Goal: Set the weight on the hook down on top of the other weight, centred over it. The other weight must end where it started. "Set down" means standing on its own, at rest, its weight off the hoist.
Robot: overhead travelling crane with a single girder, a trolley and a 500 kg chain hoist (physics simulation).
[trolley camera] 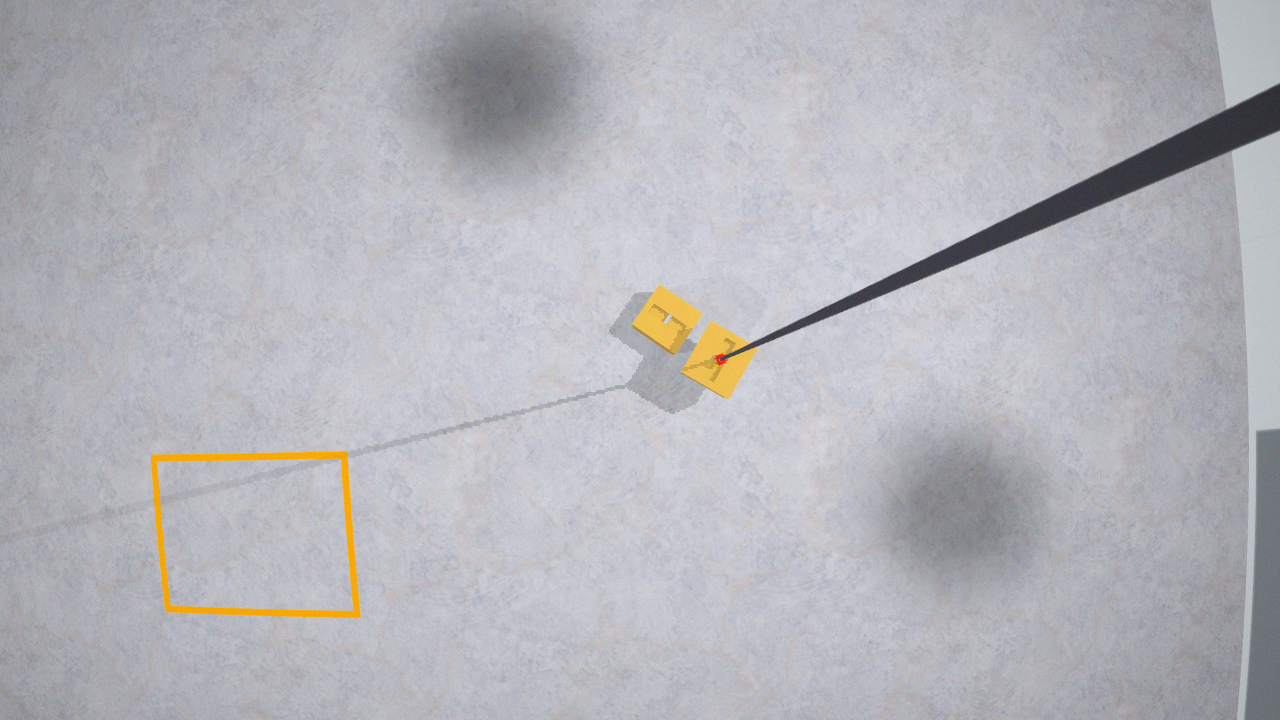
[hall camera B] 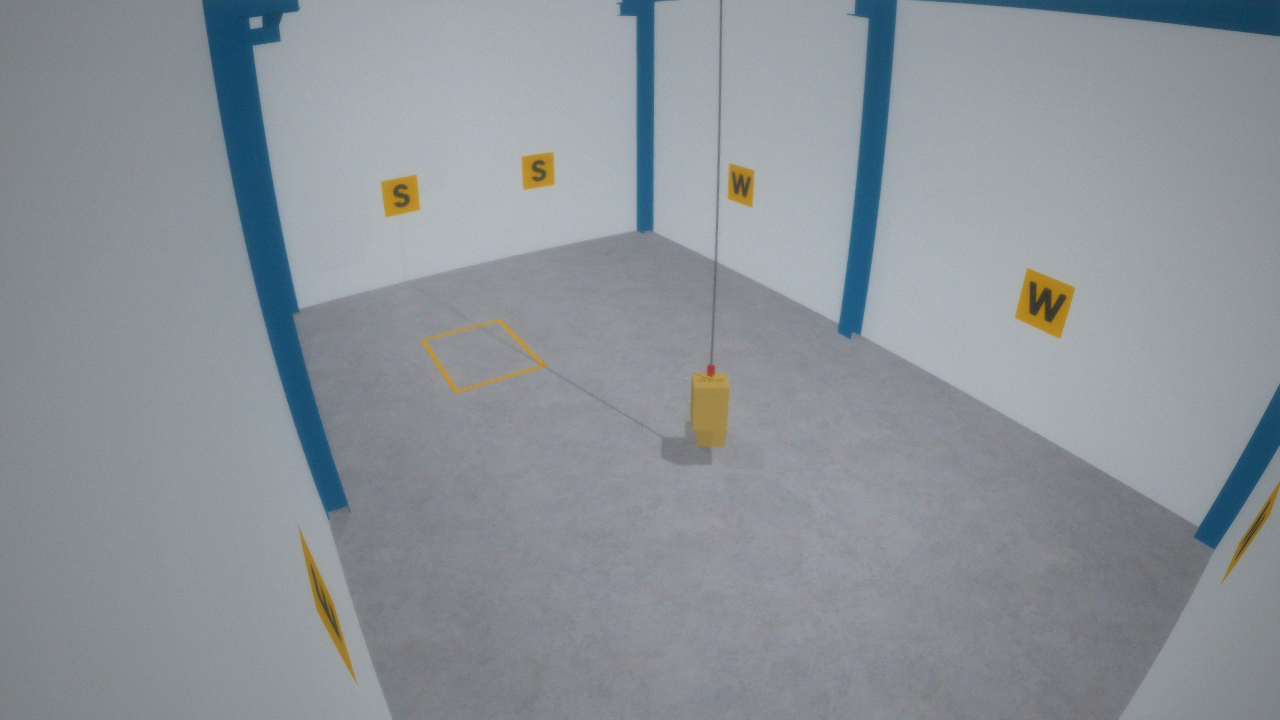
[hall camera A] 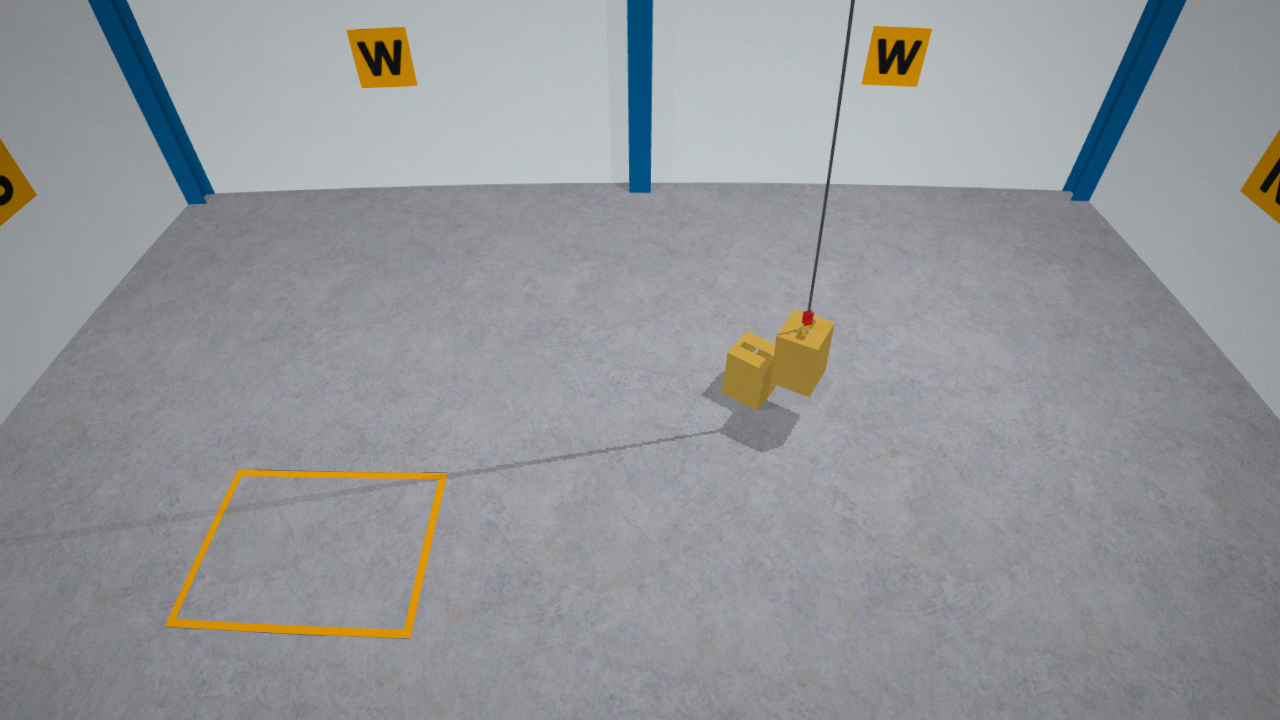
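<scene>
A yellow block-shaped weight [hall camera A: 801,362] [hall camera B: 707,404] [trolley camera: 705,370] hangs upright from my red hook [hall camera A: 807,318] [hall camera B: 710,369] [trolley camera: 720,359]. Its shadow lies apart from it, so it is off the floor. The other yellow weight [hall camera A: 744,377] [trolley camera: 664,334] stands on the floor with an open slot in its top. In the trolley view the hanging weight is to its lower right, with a narrow gap between them, not over it. In hall camera A the hanging weight is partly behind it. In hall camera B the hanging weight hides most of the other weight [hall camera B: 713,440].
An orange marked square [hall camera A: 289,629] [hall camera B: 501,377] [trolley camera: 264,612] lies on the floor, to the left of the weights in all views. The chain [hall camera A: 831,152] [hall camera B: 716,188] [trolley camera: 984,237] rises from the hook. Blue columns [hall camera A: 640,98] [hall camera B: 865,170] stand along the white walls.
</scene>
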